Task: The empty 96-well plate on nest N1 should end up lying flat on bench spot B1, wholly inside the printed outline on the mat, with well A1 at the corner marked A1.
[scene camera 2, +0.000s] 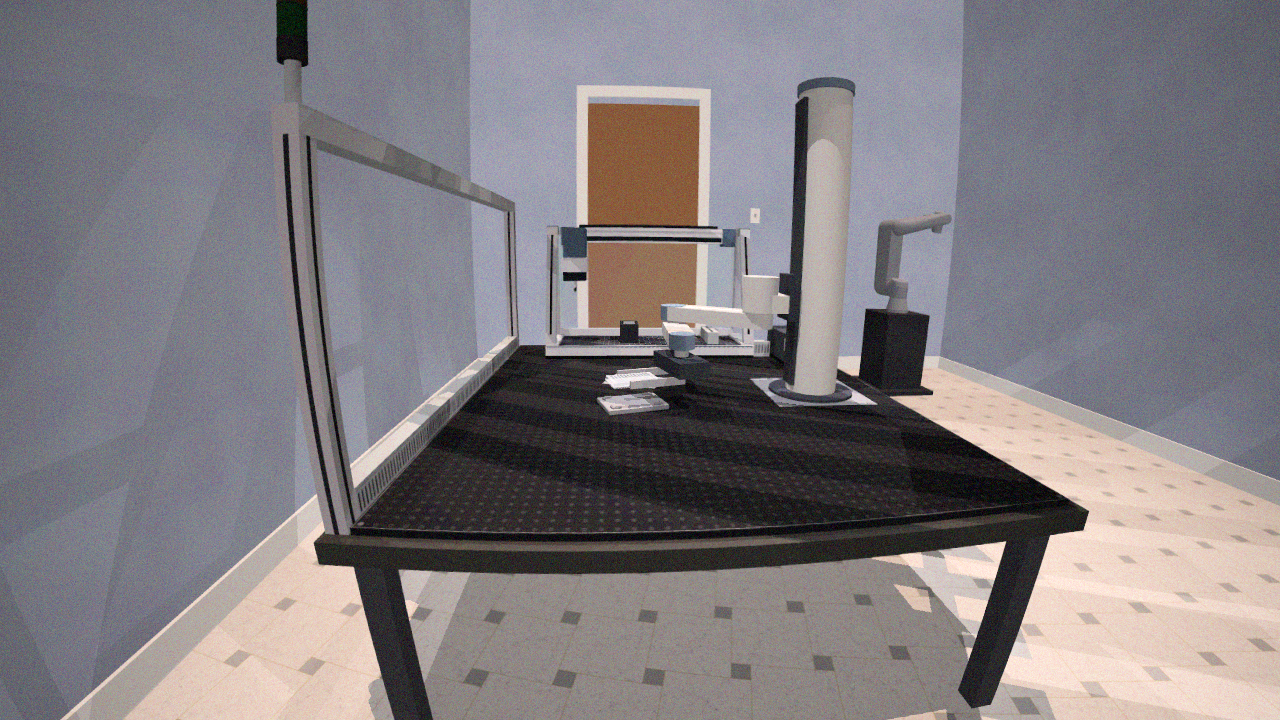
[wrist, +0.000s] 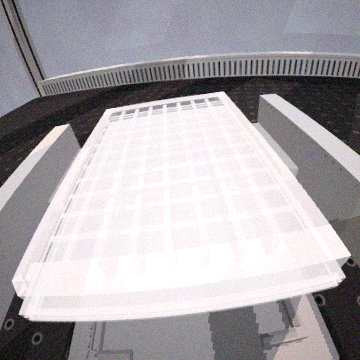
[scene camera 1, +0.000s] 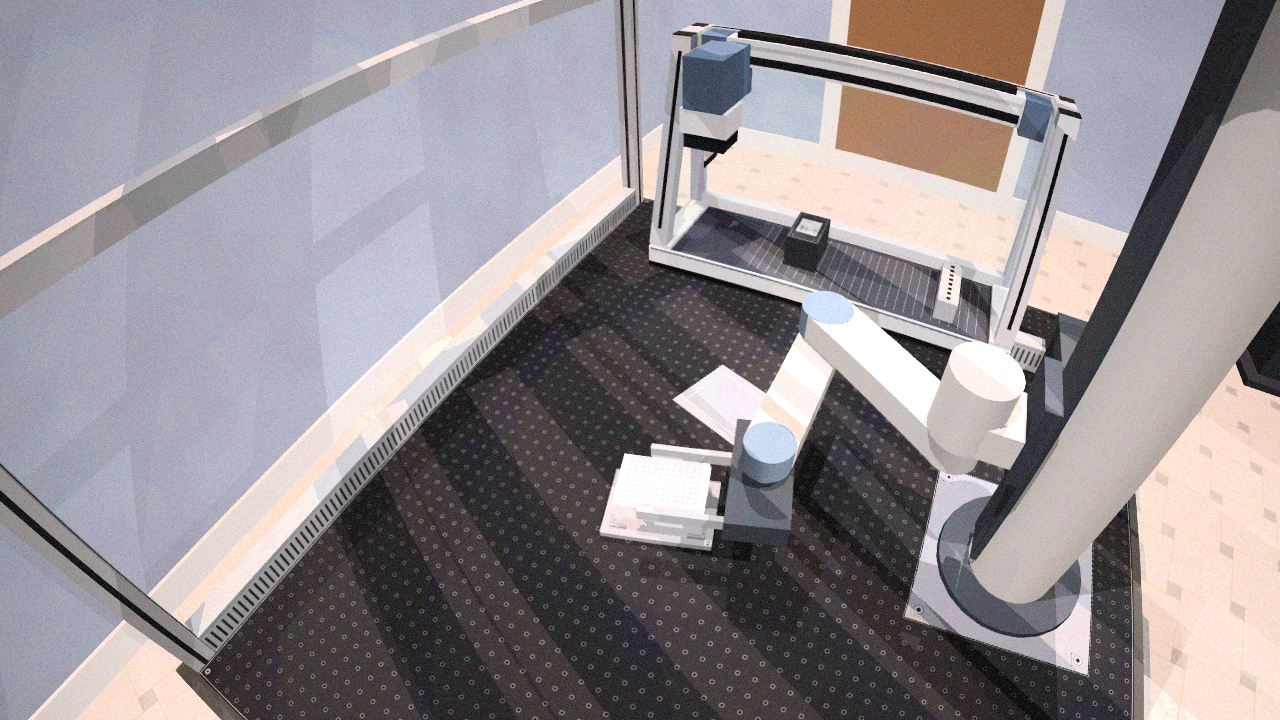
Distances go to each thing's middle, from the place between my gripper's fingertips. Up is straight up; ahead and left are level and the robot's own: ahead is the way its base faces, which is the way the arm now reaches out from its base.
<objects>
Now: the 96-well plate (scene camera 1: 668, 484) 20 mm behind my hand and 10 mm to the right of it.
</objects>
